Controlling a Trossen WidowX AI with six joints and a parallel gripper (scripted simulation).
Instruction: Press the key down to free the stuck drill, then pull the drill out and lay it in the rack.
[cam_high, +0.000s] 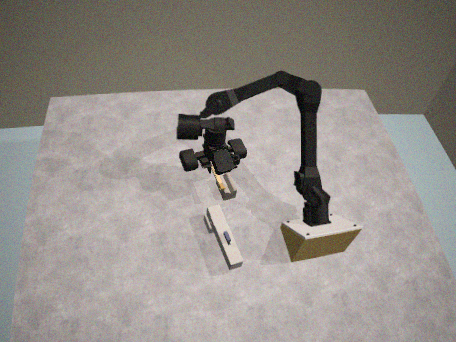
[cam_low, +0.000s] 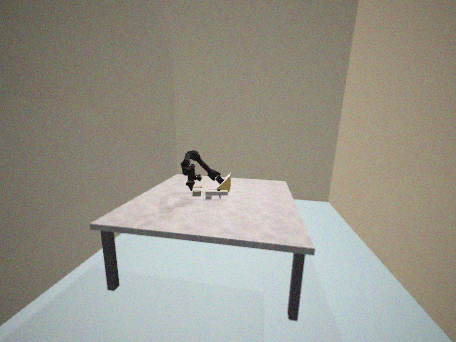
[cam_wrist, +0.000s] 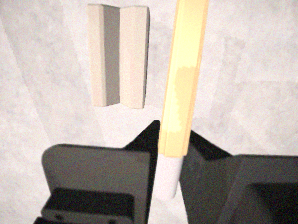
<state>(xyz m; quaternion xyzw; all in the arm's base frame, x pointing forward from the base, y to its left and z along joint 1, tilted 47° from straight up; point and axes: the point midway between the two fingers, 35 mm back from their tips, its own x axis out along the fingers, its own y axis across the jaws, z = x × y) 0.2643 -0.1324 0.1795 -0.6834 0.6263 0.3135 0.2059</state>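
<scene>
Right now the drill is 40 mm to the left of my gripper tip, 30 mm above it and 10 mm behind it. From my gripper tip the other things lie so: rack (40 mm below, 40 mm behind, 30 mm to the left); blue key (240 mm to the left); holder block (210 mm to the left, 10 mm below).
</scene>
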